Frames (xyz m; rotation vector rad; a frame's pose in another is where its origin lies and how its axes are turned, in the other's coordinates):
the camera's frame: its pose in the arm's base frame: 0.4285 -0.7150 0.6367 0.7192 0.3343 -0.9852
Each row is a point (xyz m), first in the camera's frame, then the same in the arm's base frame.
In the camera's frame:
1: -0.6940 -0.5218 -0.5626
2: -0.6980 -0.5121 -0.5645
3: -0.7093 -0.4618 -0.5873
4: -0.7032 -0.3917 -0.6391
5: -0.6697 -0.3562 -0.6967
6: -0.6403 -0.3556 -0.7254
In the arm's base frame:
1: -0.3474 -0.0691 0.4105
2: -0.3412 -0.0618 0.4152
3: -0.3032 -0.0214 0.4251
4: -0.2376 0.0348 0.4120
5: -0.1865 0.0654 0.3656
6: -0.1689 0.0665 0.3285

